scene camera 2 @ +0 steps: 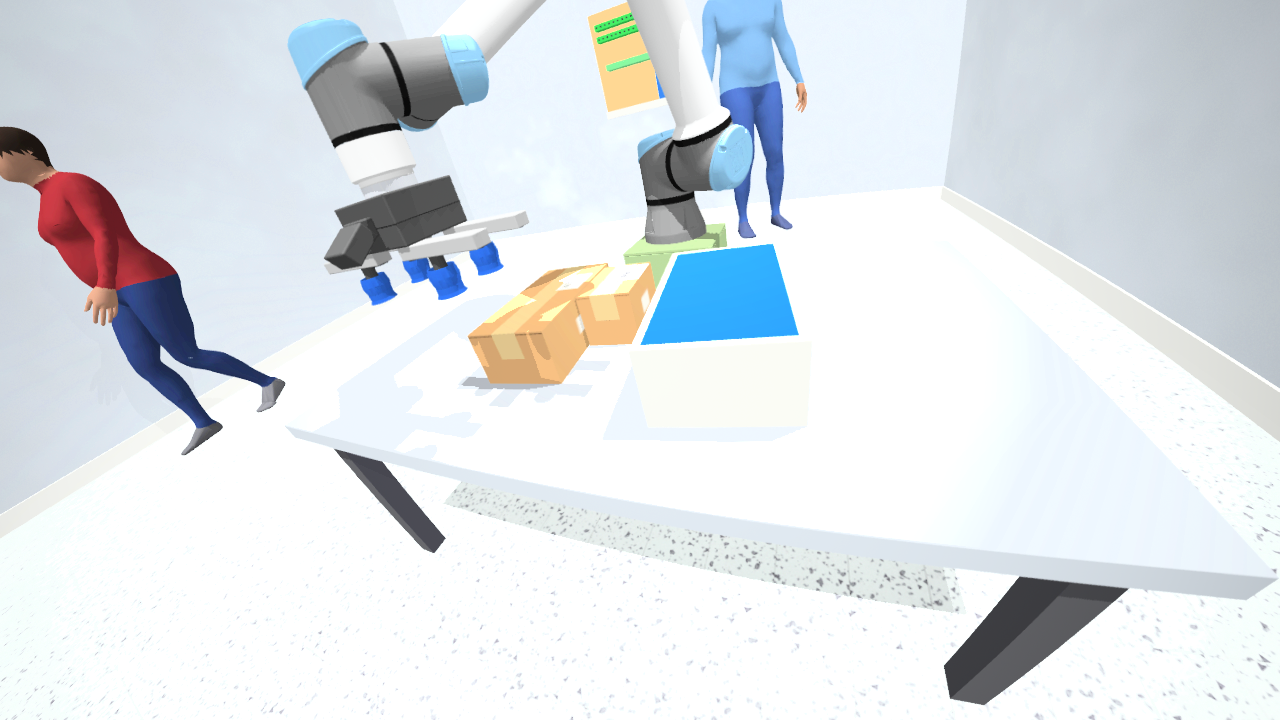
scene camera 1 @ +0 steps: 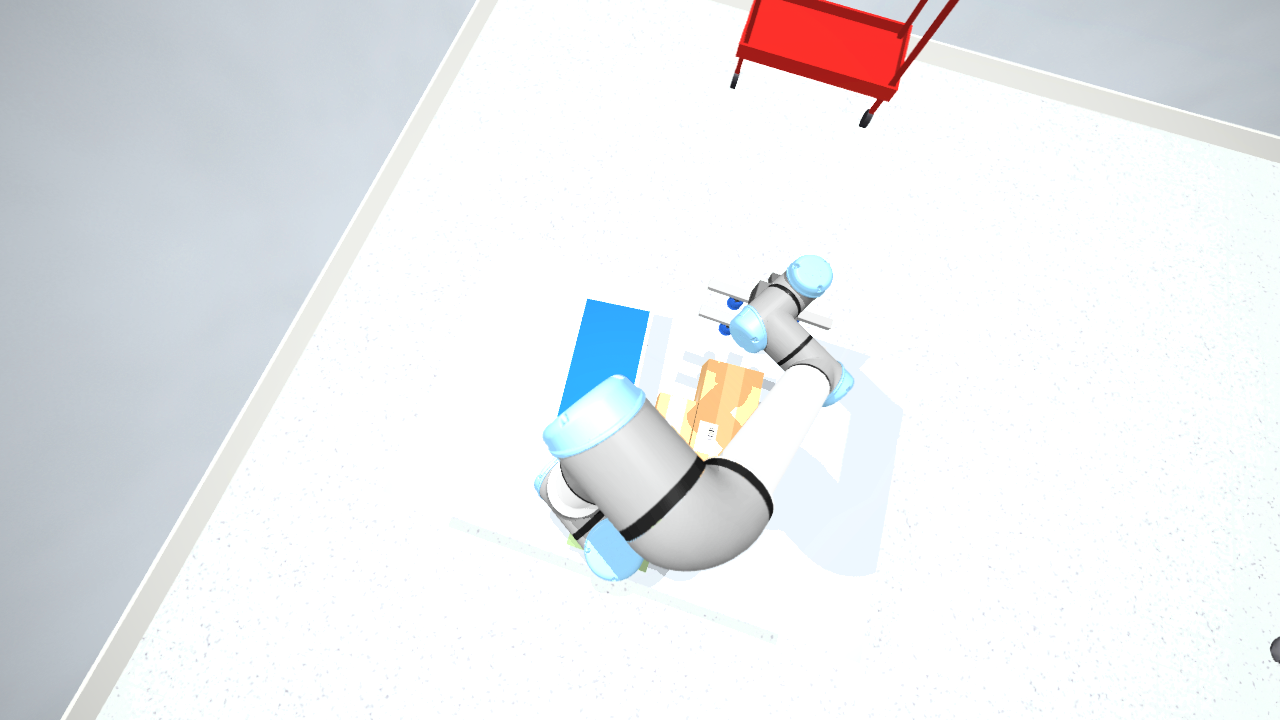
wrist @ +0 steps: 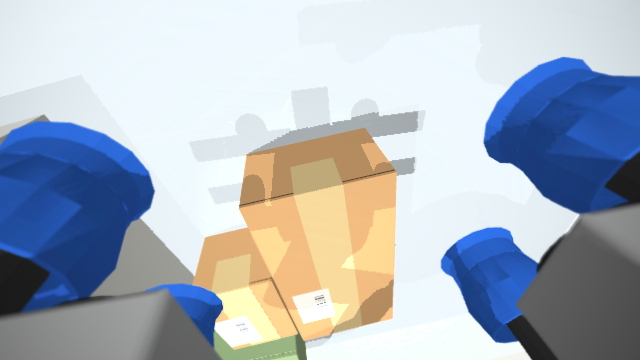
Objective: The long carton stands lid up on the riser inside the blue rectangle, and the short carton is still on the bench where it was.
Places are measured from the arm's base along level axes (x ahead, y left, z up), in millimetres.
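Pixels of known places: hand, tool point: [scene camera 2: 436,284] [wrist: 331,227]; arm's base, link origin: [scene camera 2: 675,235].
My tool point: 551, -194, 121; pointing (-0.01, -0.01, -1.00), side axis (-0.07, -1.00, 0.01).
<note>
For each thing: its middle in the pictures, then the offset to it from my tool point, as dx, dy, dz. Level surfaces: height alone.
- long carton, body centre: [wrist: 330,248] [scene camera 2: 553,317] [scene camera 1: 720,422] -234, -4, -173
- bench, surface height: dz -224
- short carton, body centre: [wrist: 252,286] [scene camera 2: 621,302] [scene camera 1: 670,426] -283, +128, -173
- white riser, body centre: [scene camera 2: 724,318] [wrist: 57,284] [scene camera 1: 606,367] -174, +344, -164
- blue rectangle, body centre: [scene camera 2: 721,283] [scene camera 1: 604,363] -174, +344, -105
The long carton [scene camera 1: 741,386] [scene camera 2: 528,351] [wrist: 372,227], brown with a tape strip and a white label on its upper face, rests on the bench [scene camera 2: 984,438]. The short carton [scene camera 1: 662,402] [scene camera 2: 615,304] [wrist: 230,270] stands on the bench close beside it, on the riser's side. The white riser [scene camera 2: 725,385] [wrist: 145,260] has the blue rectangle [scene camera 1: 605,344] [scene camera 2: 729,291] on top, with no carton on the part that shows. My gripper [scene camera 1: 729,315] [scene camera 2: 432,274] [wrist: 317,210] is open, its four blue cups holding nothing. It hangs tilted, above and apart from the long carton's outer end.
The arm's green base block [scene camera 2: 648,259] [wrist: 272,349] is behind the cartons. My upper arm hides part of both cartons and the riser in scene camera 1. A red cart [scene camera 1: 814,69] stands far off. A person in red [scene camera 2: 102,228] and one in light blue [scene camera 2: 747,49] stand beyond the bench.
</note>
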